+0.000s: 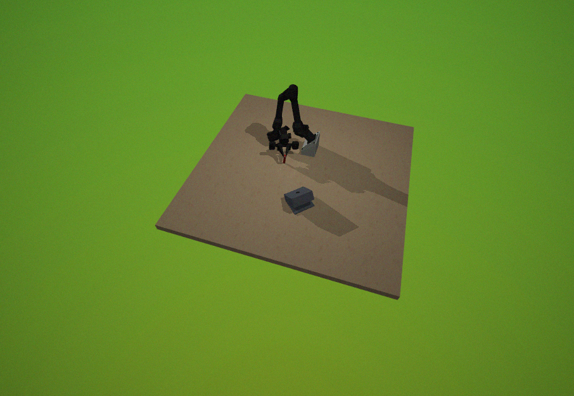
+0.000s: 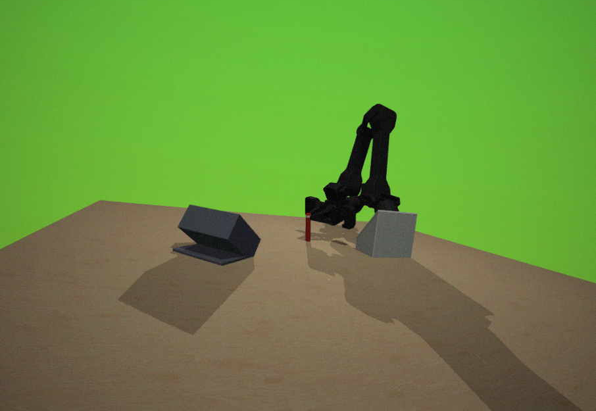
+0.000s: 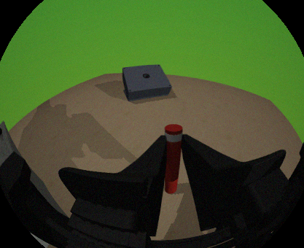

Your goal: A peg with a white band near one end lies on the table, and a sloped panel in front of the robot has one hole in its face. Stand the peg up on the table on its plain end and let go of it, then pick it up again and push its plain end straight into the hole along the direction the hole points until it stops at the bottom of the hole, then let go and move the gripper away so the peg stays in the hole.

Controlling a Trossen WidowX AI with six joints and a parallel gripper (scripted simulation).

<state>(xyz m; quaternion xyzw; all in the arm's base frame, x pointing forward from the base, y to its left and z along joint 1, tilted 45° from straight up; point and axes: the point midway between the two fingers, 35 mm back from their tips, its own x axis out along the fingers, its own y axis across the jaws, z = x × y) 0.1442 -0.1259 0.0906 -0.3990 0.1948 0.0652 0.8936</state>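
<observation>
The red peg lies 1 cm below my gripper tip. From my gripper tip the other things lie so: flat base plate 29 cm ahead, 14 cm to the left, 7 cm below; panel 28 cm ahead, 13 cm to the left, 3 cm below.
</observation>
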